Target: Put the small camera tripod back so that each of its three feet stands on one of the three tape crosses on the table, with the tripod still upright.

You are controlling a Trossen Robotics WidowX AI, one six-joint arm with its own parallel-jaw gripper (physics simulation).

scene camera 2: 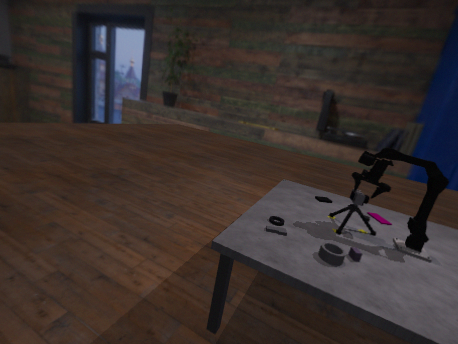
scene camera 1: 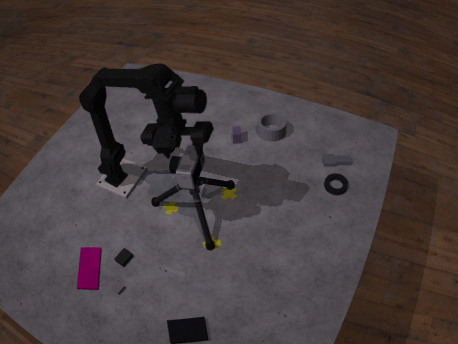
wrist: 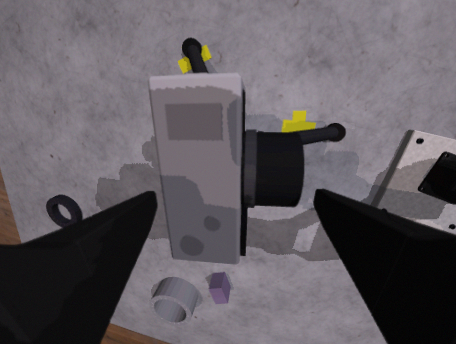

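Where they show: gripper, between the fingertips: (scene camera 2: 362,195) (scene camera 1: 184,157) (wrist: 236,197); arm's base, origin of its link: (scene camera 2: 413,247) (scene camera 1: 116,177) (wrist: 449,178).
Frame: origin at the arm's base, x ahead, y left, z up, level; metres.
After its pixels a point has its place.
Note:
The small tripod (scene camera 1: 202,220) @(y -0.017, x 0.379, z 0.055 m) (scene camera 2: 354,212) @(y 0.074, x 0.305, z 0.105 m) stands upright, with a grey camera (scene camera 1: 186,168) @(y 0.009, x 0.331, z 0.210 m) (scene camera 2: 358,198) @(y 0.093, x 0.307, z 0.187 m) (wrist: 200,165) @(y 0.030, x 0.317, z 0.209 m) on top. In scene view 1, its front foot (scene camera 1: 210,245) @(y -0.049, x 0.422, z 0.005 m) is on the front cross (scene camera 1: 218,243) @(y -0.023, x 0.429, z -0.013 m). Its right foot (scene camera 1: 230,185) @(y 0.163, x 0.349, z 0.006 m) is at the far edge of the right cross (scene camera 1: 229,194) @(y 0.145, x 0.357, z -0.013 m). Its left foot (scene camera 1: 155,201) @(y -0.009, x 0.191, z 0.008 m) (wrist: 336,132) @(y -0.004, x 0.188, z 0.012 m) is off the left cross (scene camera 1: 170,208) @(y 0.006, x 0.235, z -0.012 m) (wrist: 299,123) @(y 0.003, x 0.234, z -0.012 m), toward the arm's base. My gripper (scene camera 1: 184,154) @(y 0.045, x 0.295, z 0.200 m) (scene camera 2: 365,193) @(y 0.045, x 0.295, z 0.200 m) (wrist: 236,197) @(y 0.045, x 0.295, z 0.200 m) is open, its fingertips around the camera and lens, with gaps at both sides. The camera hides one foot in the wrist view.
A grey ring (scene camera 1: 271,133) @(y 0.415, x 0.351, z 0.023 m) (wrist: 181,289) @(y 0.410, x 0.321, z 0.012 m) and purple block (scene camera 1: 237,135) @(y 0.348, x 0.258, z 0.023 m) (wrist: 220,290) @(y 0.347, x 0.245, z 0.027 m) lie behind the tripod in scene view 1. A black ring (scene camera 1: 327,185) @(y 0.316, x 0.610, z 0.004 m) and grey bar (scene camera 1: 337,160) @(y 0.438, x 0.596, z 0.002 m) lie right; a magenta slab (scene camera 1: 89,268) @(y -0.324, x 0.165, z -0.005 m), dark block (scene camera 1: 124,257) @(y -0.224, x 0.237, z 0.002 m) and black slab (scene camera 1: 187,330) @(y -0.312, x 0.527, z 0.002 m) lie in front.

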